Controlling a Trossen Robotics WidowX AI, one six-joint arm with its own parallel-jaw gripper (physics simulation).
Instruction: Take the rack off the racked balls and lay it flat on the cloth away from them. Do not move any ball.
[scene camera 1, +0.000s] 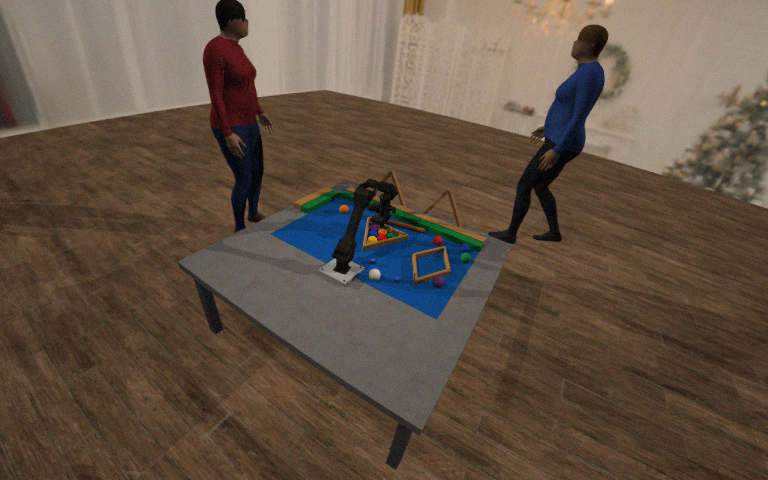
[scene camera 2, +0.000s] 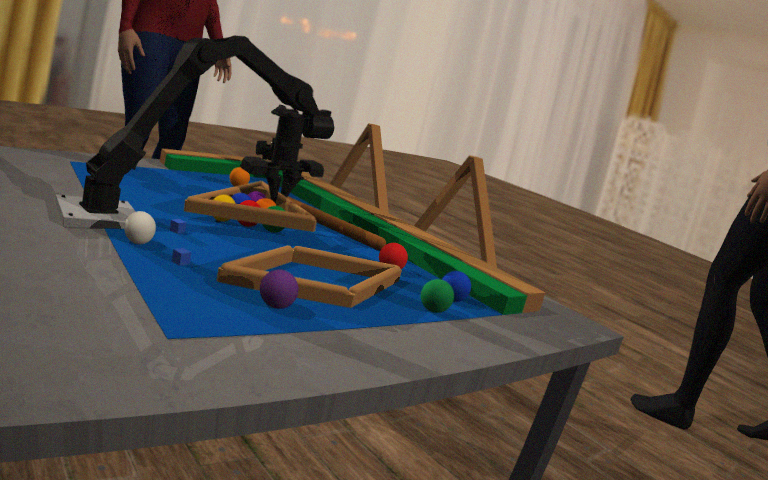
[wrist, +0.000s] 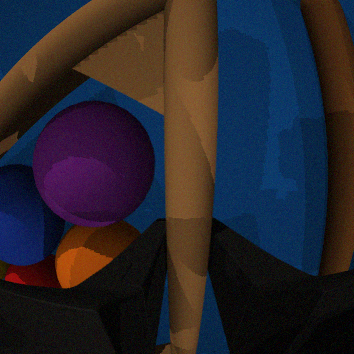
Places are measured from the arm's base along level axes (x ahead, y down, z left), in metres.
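Where they show: gripper, fingertip midpoint: (scene camera 1: 382, 226) (scene camera 2: 277, 203) (wrist: 185, 226); arm's base, origin of the base link: (scene camera 1: 342, 268) (scene camera 2: 98, 208).
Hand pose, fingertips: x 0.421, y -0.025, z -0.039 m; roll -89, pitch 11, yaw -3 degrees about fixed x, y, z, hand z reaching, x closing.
Note:
Each offset is from my fingertips to the top centre of the thing. "spot": to the spot under its first point. Level surfaces: height alone.
My gripper (scene camera 1: 382, 223) (scene camera 2: 280, 195) (wrist: 185, 226) is shut on the far bar of the wooden triangular rack {dy -0.028, dx -0.055, dz +0.012 m} (scene camera 1: 386, 243) (scene camera 2: 303, 221) (wrist: 191, 150). The rack is raised a little above the blue cloth {dy +0.039 m} (scene camera 1: 317, 234) (scene camera 2: 198, 305) and looks roughly level. The racked balls stand close together below and inside its outline, with ball undersides showing beneath the near bar in scene camera 2. They include a yellow ball {dy -0.017, dx -0.148, dz -0.001 m} (scene camera 1: 372, 240) (scene camera 2: 224, 199), a green ball {spot: dy +0.014, dx -0.093, dz -0.116 m} (scene camera 2: 274, 225), a purple ball {dy -0.017, dx -0.035, dz +0.034 m} (wrist: 94, 162) and an orange ball {dy -0.017, dx -0.049, dz -0.022 m} (wrist: 82, 255). The fingers partly cover the group in the wrist view.
A wooden diamond rack {dy +0.009, dx -0.164, dz -0.338 m} (scene camera 1: 415, 269) (scene camera 2: 325, 291) lies beside a loose purple ball {dy -0.017, dx -0.305, dz -0.407 m} (scene camera 1: 438, 281) (scene camera 2: 278, 288). A brown rod {dy +0.010, dx +0.121, dz -0.056 m} (scene camera 2: 351, 229) lies along the green cushion (scene camera 2: 339, 203). Loose red {dy -0.017, dx +0.046, dz -0.325 m} (scene camera 2: 393, 256), green {dy -0.017, dx -0.038, dz -0.501 m} (scene camera 2: 436, 295), blue {dy -0.017, dx +0.048, dz -0.479 m} (scene camera 2: 457, 285), orange {dy -0.017, dx +0.092, dz +0.293 m} (scene camera 2: 239, 176) and white {dy -0.017, dx -0.400, dz -0.119 m} (scene camera 2: 139, 227) balls surround the area.

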